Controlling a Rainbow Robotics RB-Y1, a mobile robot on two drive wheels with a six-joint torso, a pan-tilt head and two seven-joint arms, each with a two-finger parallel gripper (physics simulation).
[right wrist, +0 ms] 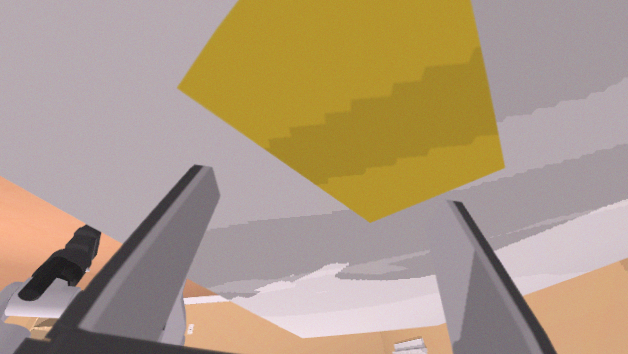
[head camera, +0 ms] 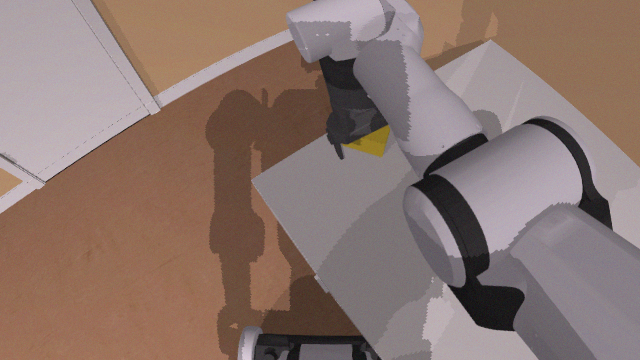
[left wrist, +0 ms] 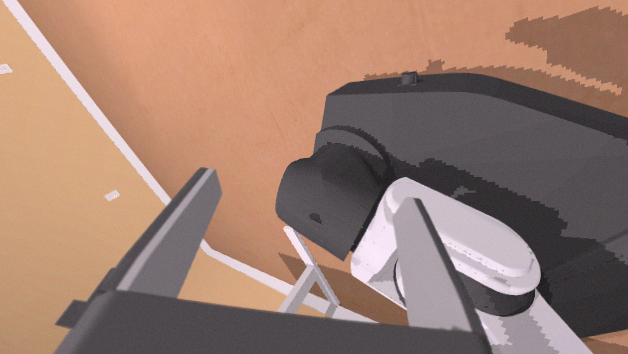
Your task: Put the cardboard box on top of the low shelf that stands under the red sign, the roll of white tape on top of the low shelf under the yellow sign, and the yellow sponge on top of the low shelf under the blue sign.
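Frame: origin at the robot's base, x ahead, y left, z up, level; centimetres.
Seen in the pictures: left gripper, fingertip midpoint: (left wrist: 310, 194); right gripper, fingertip midpoint: (right wrist: 326, 197) (head camera: 367, 142).
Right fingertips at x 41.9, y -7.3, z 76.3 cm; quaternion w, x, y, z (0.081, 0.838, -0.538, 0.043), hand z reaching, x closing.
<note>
A point is followed by its place in that frame.
The yellow sponge (head camera: 372, 142) {y -8.3, x 42.0, z 76.0 cm} (right wrist: 360, 95) {y -5.3, x 46.6, z 76.6 cm} lies on a broad pale grey top (head camera: 300, 195) {y 4.7, x 33.4, z 72.1 cm} (right wrist: 90, 100) {y 3.4, x 38.7, z 72.1 cm}. My right gripper (head camera: 352, 139) {y -7.3, x 41.9, z 76.3 cm} (right wrist: 326, 197) {y -7.3, x 41.9, z 76.3 cm} is open and empty, close beside the sponge. In the right wrist view the sponge's near corner shows beyond and between the two spread fingers. In the head view my forearm and wrist hide part of the sponge. My left gripper (left wrist: 310, 194) {y 22.2, x -41.4, z 45.7 cm} is open and empty, above the floor beside my own dark base. The cardboard box, the white tape roll and the coloured signs do not show in these views.
A large white panelled piece of furniture (head camera: 65, 85) {y 123.1, x 100.8, z 44.3 cm} stands at the upper left of the head view, by the wall's white skirting (head camera: 220, 67) {y 62.7, x 143.8, z 5.2 cm}. Brown floor (head camera: 125, 225) {y 96.8, x 48.9, z 0.0 cm} lies between it and the grey top. My dark base (left wrist: 450, 120) {y 17.9, x -34.2, z 16.9 cm} and a thin white frame (left wrist: 312, 265) show in the left wrist view.
</note>
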